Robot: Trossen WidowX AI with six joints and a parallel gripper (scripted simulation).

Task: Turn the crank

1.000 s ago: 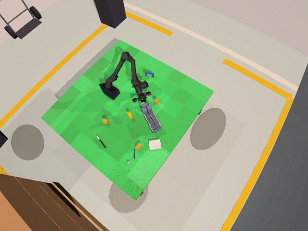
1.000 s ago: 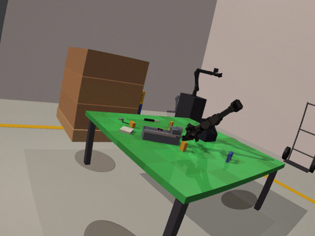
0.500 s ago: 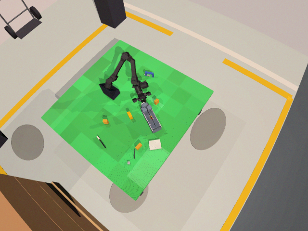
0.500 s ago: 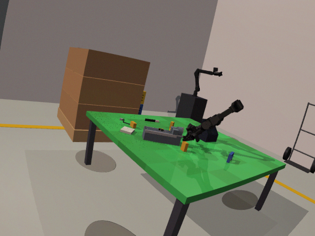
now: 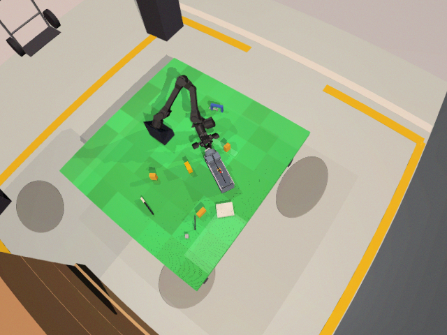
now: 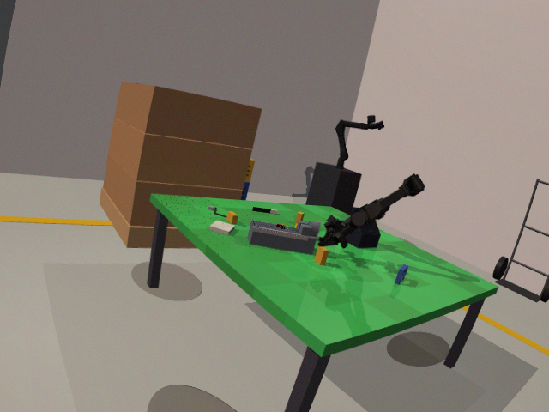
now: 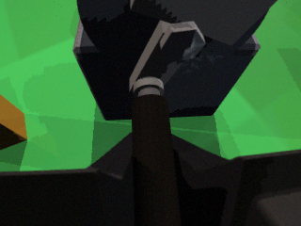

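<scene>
Now: gripper tip 30 mm below the dark handle, 20 mm past it and 10 mm to the right of it. Round my gripper tip: blue bracket 320 mm to the left, 180 mm behind; red pointer 160 mm ahead, 100 mm to the right, 50 mm above; white pad 300 mm ahead, 270 mm to the right, 20 mm below.
</scene>
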